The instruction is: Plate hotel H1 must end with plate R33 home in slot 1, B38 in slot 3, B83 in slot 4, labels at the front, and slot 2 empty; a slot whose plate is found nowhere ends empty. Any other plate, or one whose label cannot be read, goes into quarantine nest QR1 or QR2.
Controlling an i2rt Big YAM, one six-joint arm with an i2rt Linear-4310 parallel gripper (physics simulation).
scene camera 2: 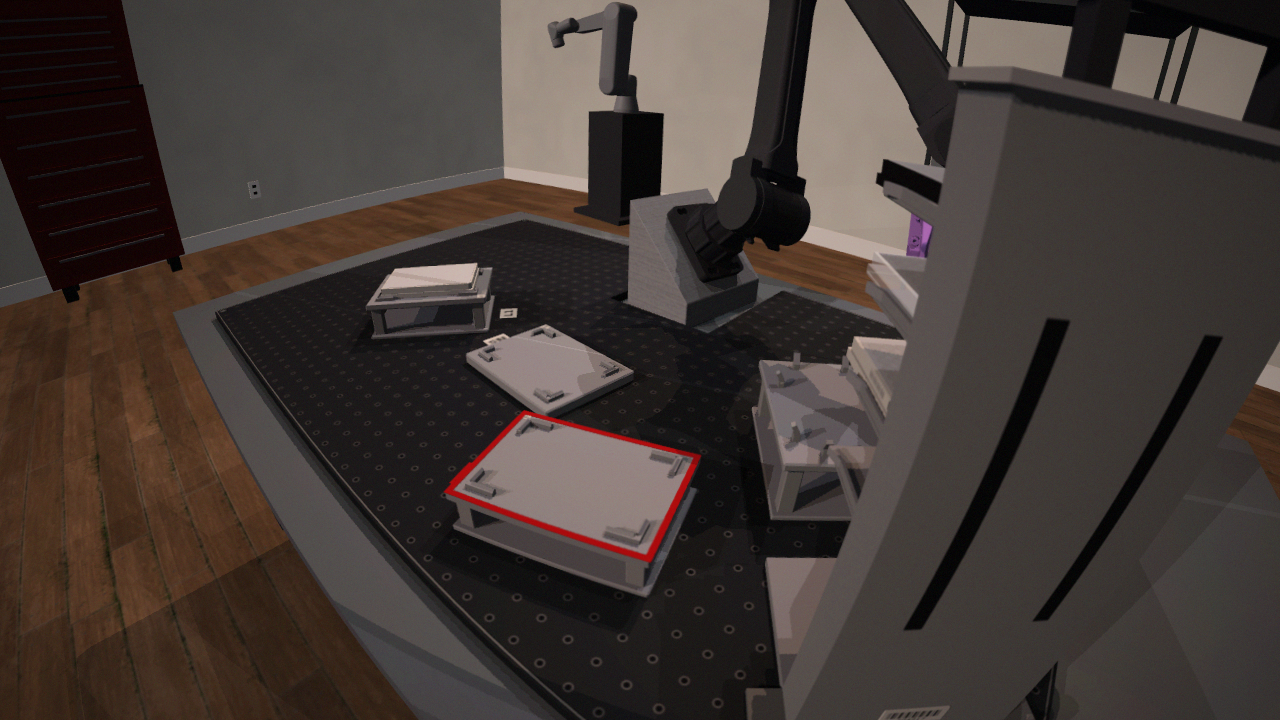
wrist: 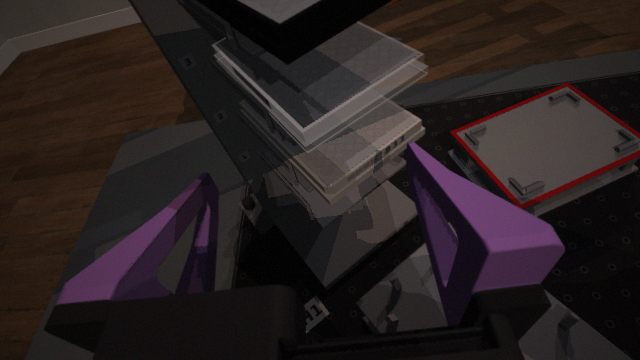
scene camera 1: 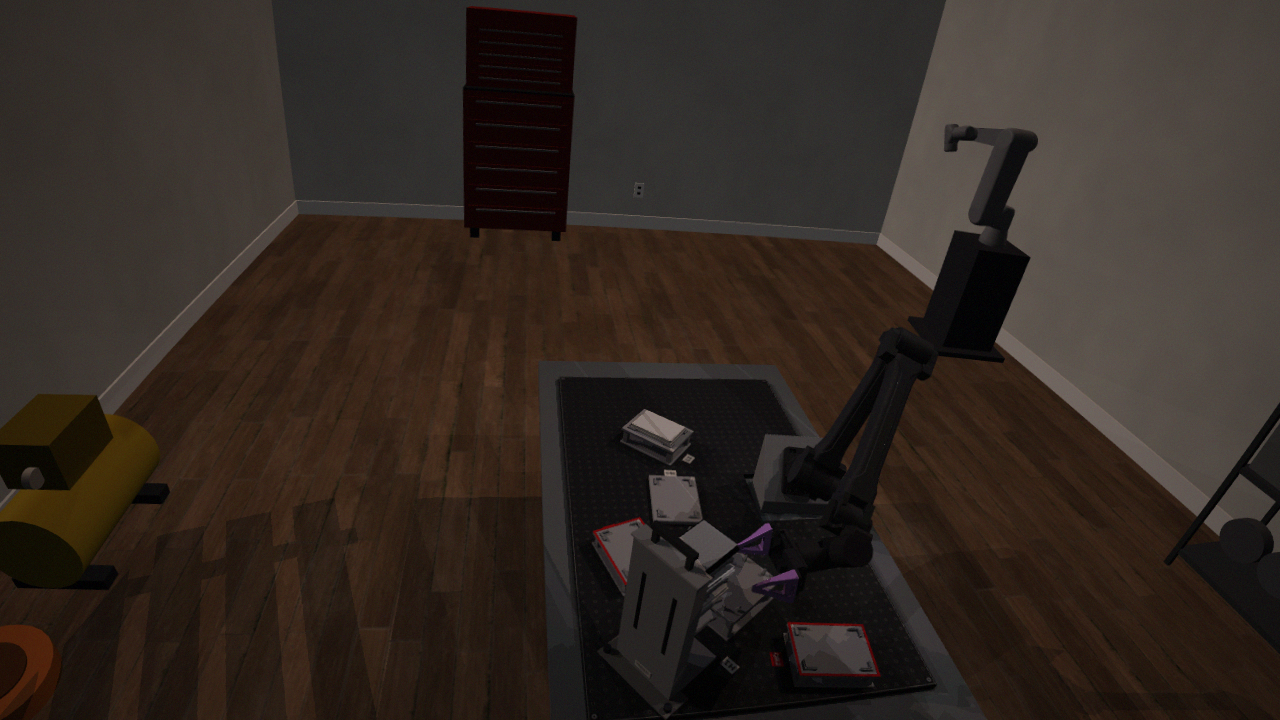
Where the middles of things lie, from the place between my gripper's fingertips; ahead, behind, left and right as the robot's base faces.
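Grey nest (scene camera 2: 549,372): some way below my hand, slightly ahead of it, far to the right of it.
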